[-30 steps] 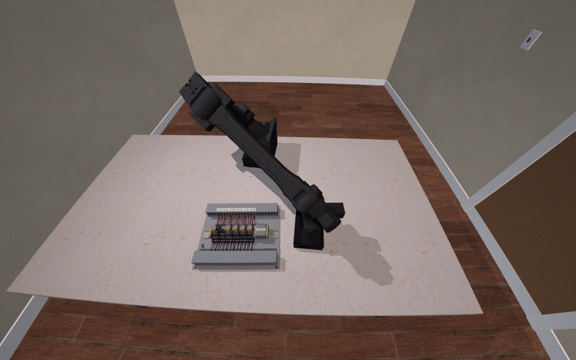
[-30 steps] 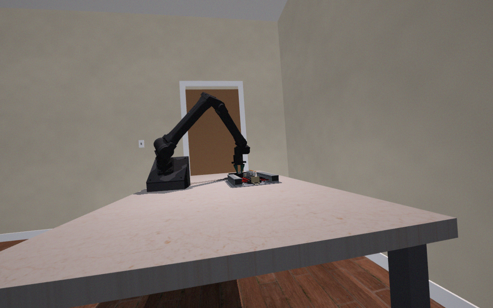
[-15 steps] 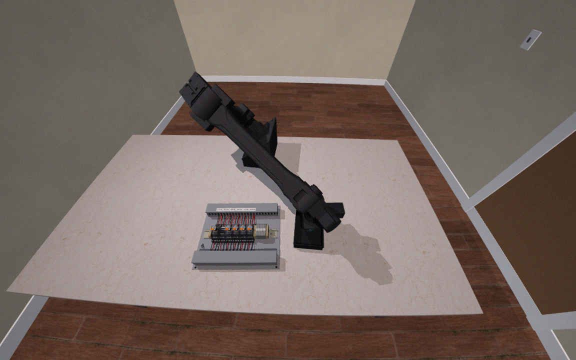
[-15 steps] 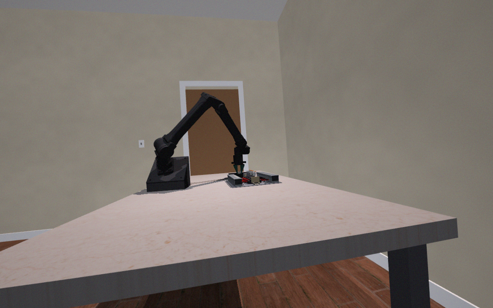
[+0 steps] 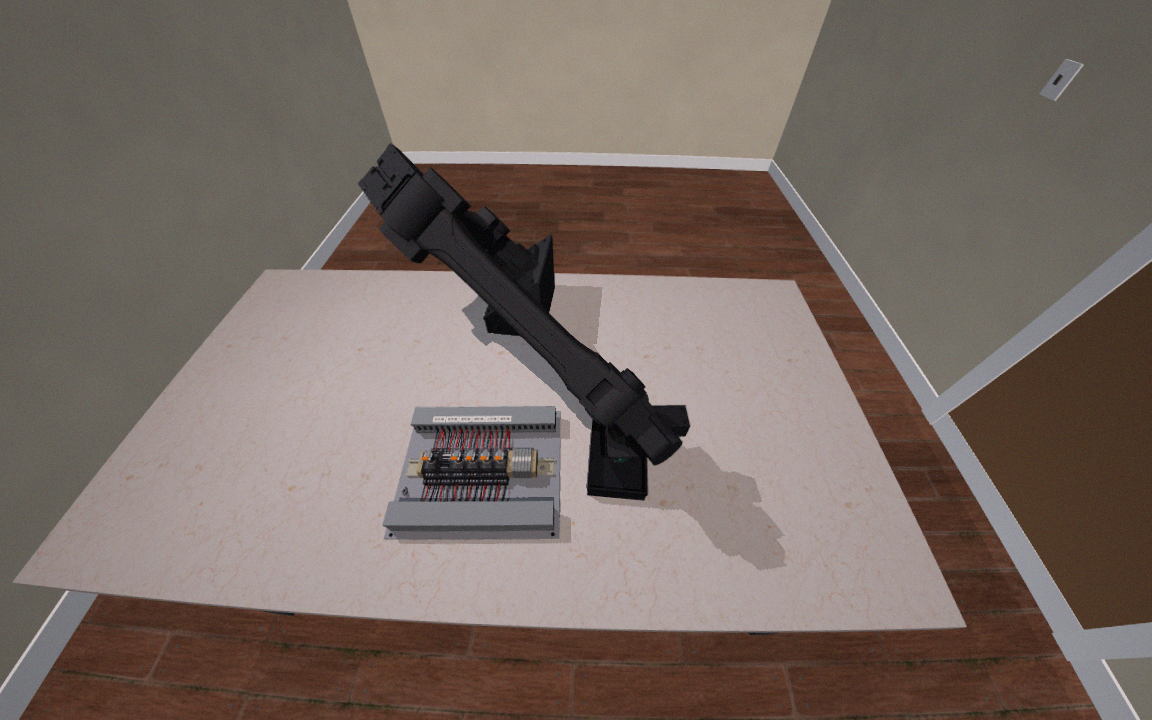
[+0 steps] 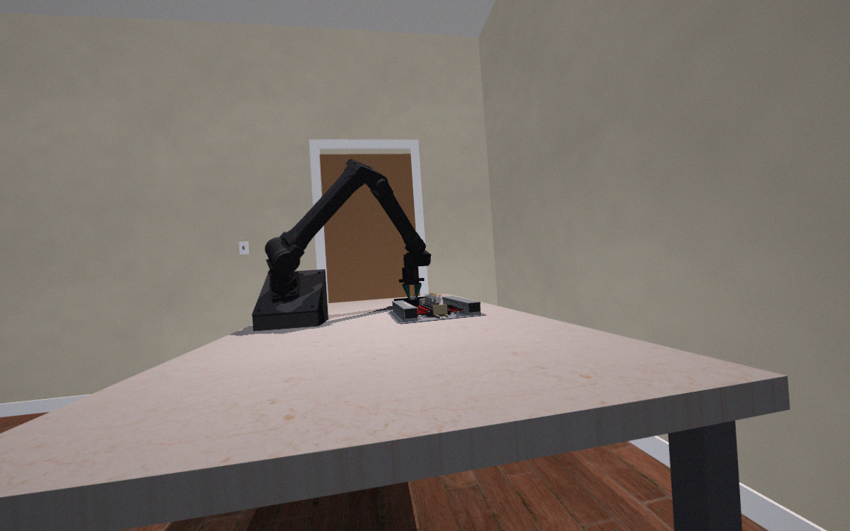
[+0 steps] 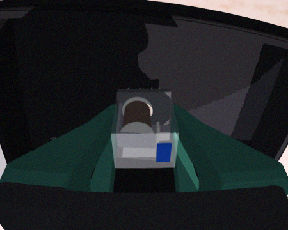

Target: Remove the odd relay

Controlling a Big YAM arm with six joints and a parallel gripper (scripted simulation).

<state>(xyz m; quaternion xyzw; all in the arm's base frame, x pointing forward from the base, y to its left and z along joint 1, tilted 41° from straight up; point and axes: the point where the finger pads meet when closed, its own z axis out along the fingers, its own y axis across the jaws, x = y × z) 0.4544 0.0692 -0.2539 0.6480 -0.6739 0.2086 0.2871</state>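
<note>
The clear-cased relay lies right at my hand. Round my hand: black tray (1 cm below).
</note>
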